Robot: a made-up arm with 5 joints. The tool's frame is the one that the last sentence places.
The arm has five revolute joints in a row. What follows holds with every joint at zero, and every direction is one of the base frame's.
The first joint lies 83 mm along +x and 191 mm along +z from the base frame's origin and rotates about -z.
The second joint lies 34 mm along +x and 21 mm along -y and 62 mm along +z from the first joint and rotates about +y.
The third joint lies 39 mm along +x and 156 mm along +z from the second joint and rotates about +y.
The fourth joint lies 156 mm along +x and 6 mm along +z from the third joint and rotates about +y.
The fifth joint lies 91 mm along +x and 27 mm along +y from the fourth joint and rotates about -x.
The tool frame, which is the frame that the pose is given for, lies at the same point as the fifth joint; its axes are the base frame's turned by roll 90, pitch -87.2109 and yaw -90 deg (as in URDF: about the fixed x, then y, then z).
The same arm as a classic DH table. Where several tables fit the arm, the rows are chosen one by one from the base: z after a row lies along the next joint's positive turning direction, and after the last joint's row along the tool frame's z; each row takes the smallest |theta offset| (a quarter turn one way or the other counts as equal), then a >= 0, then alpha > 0; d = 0 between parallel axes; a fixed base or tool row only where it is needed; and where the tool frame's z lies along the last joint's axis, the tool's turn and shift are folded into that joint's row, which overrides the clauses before.
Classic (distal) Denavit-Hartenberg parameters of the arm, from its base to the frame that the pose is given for. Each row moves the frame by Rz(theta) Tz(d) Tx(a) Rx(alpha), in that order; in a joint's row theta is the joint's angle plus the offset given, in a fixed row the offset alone. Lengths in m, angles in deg.
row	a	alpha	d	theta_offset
base (fixed)	0.083	180	0	0
joint 1	0.034	90	-0.253	0
joint 2	0.1608	0	0	-75.96
joint 3	0.1561	0	0	73.76
joint 4	0	90	0.006	-87.8
joint 5	0	0	-0.091	-2.79

